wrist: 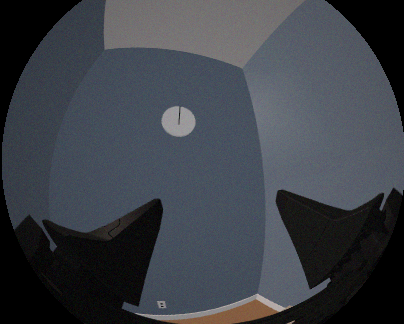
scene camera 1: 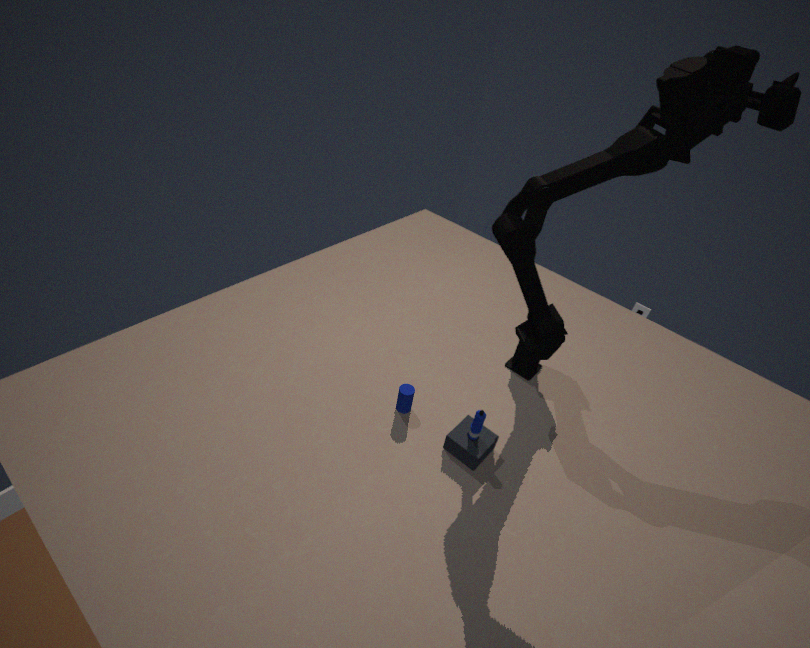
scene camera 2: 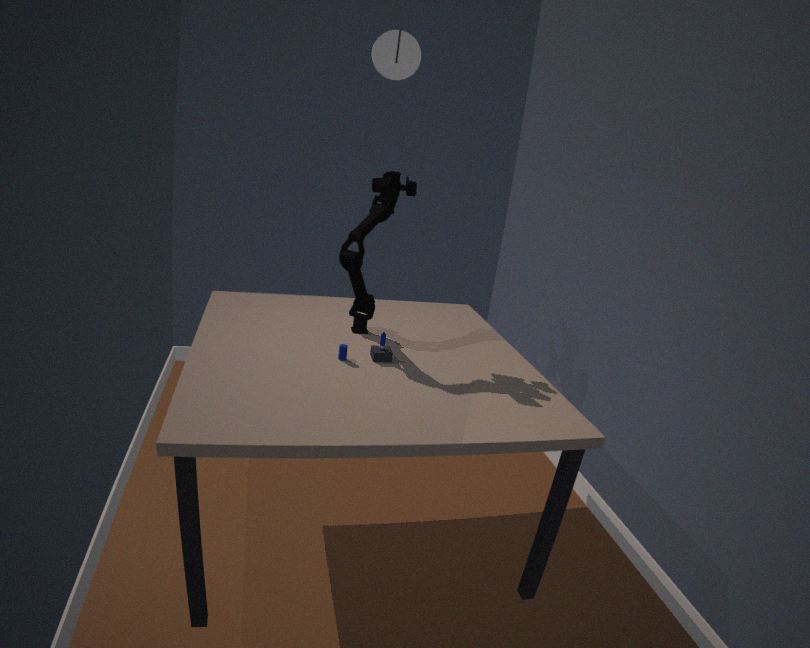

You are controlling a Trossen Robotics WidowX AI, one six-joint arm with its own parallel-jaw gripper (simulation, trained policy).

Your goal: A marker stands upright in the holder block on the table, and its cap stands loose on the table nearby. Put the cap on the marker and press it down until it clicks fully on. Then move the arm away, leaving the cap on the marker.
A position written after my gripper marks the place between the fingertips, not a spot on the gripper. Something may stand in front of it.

Note:
I see my gripper (scene camera 1: 772, 69).
My gripper is seen too in the wrist view (wrist: 220, 202).

